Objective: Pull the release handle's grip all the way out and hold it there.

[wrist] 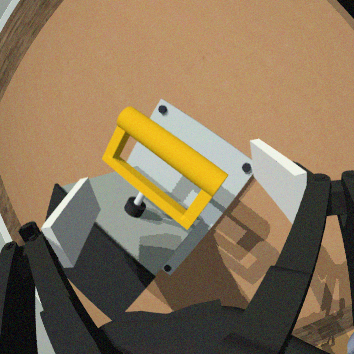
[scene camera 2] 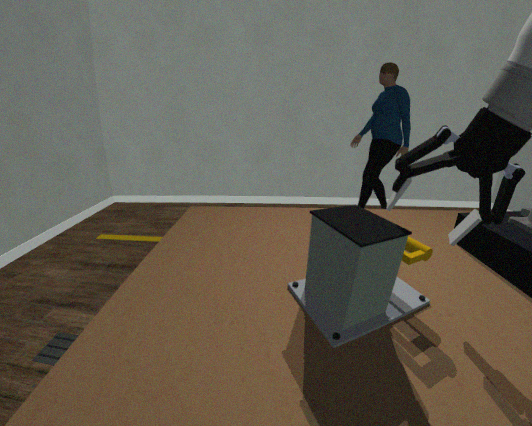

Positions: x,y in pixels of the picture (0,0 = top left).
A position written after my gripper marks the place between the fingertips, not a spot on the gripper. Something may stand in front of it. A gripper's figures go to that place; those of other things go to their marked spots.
My gripper (wrist: 170,176) is 0.17 m from the lens. A base plate (wrist: 238,166): 0.31 m from the lens.
